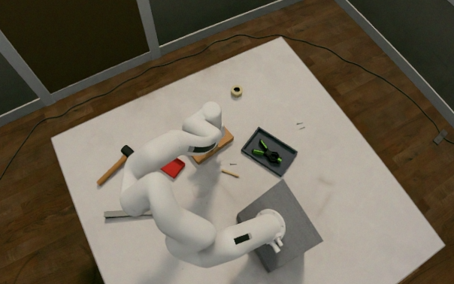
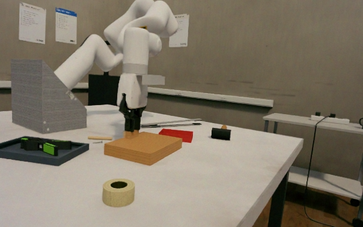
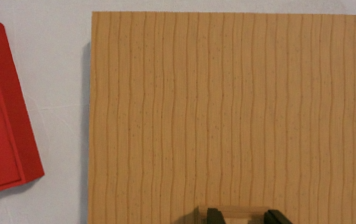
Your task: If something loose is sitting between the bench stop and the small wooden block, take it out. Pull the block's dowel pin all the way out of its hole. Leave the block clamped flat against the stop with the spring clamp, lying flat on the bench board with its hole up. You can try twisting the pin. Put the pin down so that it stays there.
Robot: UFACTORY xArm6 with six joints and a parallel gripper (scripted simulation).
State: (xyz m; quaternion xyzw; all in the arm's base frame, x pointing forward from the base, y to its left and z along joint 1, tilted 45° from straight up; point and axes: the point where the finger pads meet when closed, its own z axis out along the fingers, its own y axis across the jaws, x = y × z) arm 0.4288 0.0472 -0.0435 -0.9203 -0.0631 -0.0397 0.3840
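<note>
Right now the dowel pin is 20 mm below my hand. The rest, counted from my hand: loose dowel (140 mm behind, 70 mm below, 10 mm to the right); then small wooden block (30 mm below); then red tray (200 mm to the left, 70 mm below, 40 mm ahead).
</note>
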